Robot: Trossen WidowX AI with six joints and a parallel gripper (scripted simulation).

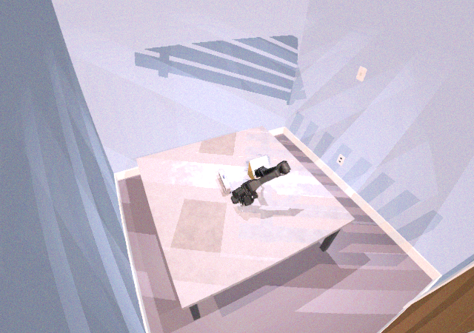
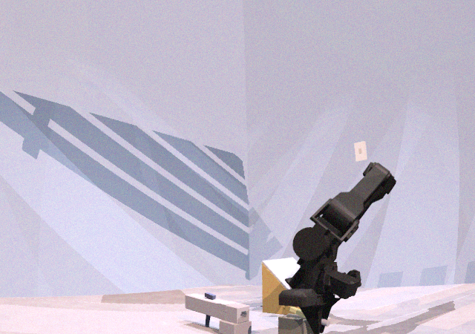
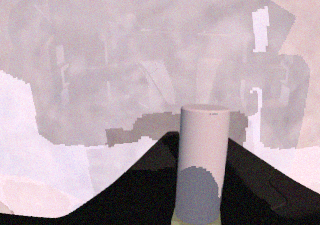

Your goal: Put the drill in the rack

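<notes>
My gripper tip is 4 cm to the left of the drill, 4 cm below it and 1 cm past it. From my gripper tip the other things lie so: dark blue part 26 cm to the right, 5 cm ahead, 4 cm above.
</notes>
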